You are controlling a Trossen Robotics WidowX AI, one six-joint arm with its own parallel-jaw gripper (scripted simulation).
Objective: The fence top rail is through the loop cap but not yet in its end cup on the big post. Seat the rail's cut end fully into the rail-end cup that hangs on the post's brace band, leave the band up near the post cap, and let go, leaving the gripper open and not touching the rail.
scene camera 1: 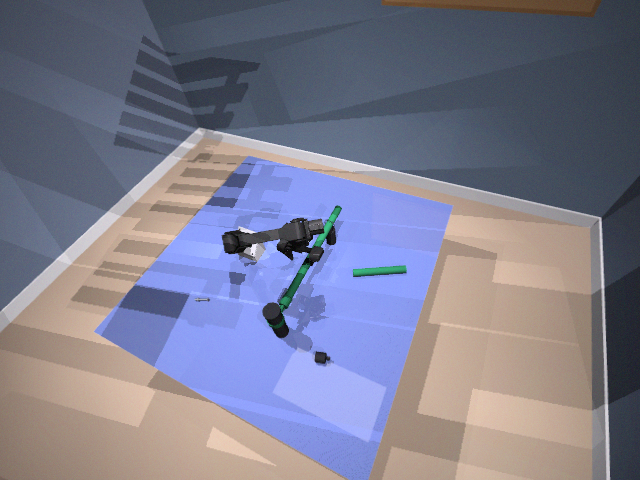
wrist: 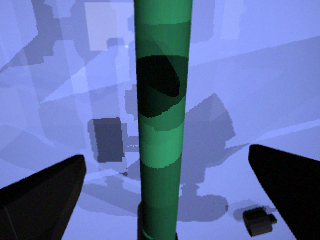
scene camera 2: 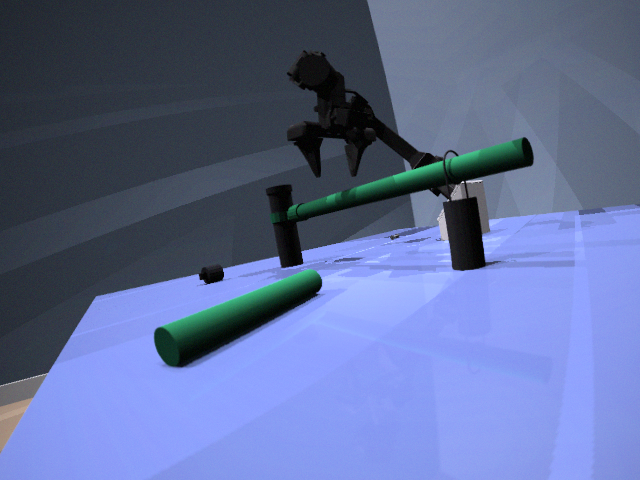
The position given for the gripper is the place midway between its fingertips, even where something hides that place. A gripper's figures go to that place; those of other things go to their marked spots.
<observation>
The gripper (scene camera 2: 336,176) is 0.66 m from the lens. A green top rail (scene camera 2: 431,176) is 0.48 m from the lens.
</observation>
